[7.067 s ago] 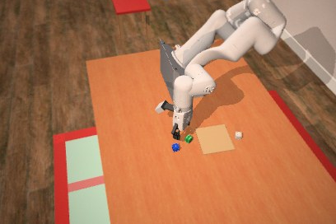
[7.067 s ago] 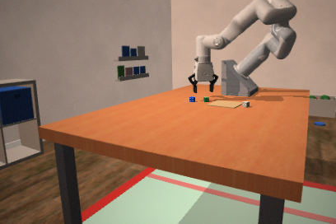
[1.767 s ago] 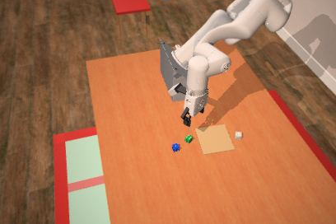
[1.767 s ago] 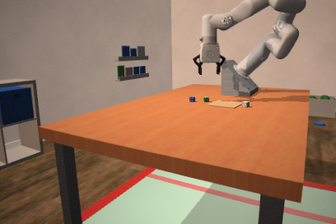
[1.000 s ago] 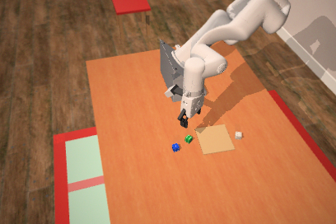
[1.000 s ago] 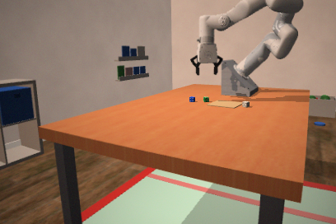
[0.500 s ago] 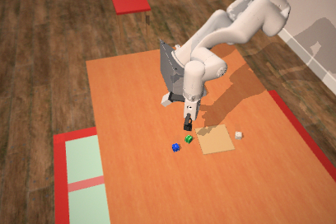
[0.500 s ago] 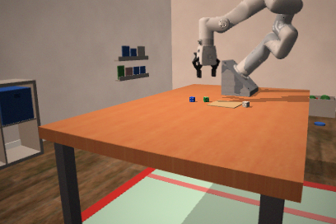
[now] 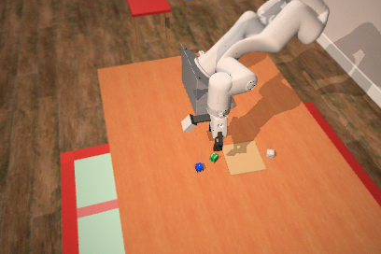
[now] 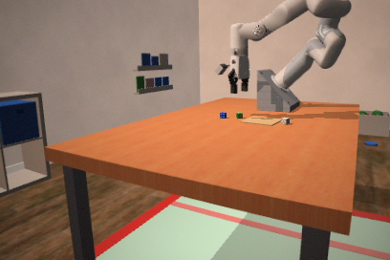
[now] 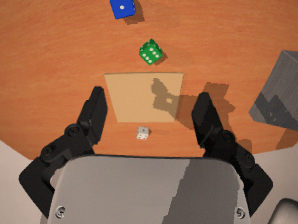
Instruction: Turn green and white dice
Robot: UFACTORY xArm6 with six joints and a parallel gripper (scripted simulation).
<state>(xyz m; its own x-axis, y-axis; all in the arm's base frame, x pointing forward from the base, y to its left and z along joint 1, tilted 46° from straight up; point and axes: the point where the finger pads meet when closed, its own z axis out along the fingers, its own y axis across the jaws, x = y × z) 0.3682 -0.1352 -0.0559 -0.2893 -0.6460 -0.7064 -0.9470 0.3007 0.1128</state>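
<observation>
Now: hand 110 mm above the green die. From my hand the other things lie so: tan mat: 40 mm ahead, 110 mm to the left, 120 mm below; then blue die: 20 mm ahead, 70 mm to the right, 110 mm below; then white die: 70 mm ahead, 210 mm to the left, 110 mm below.
</observation>
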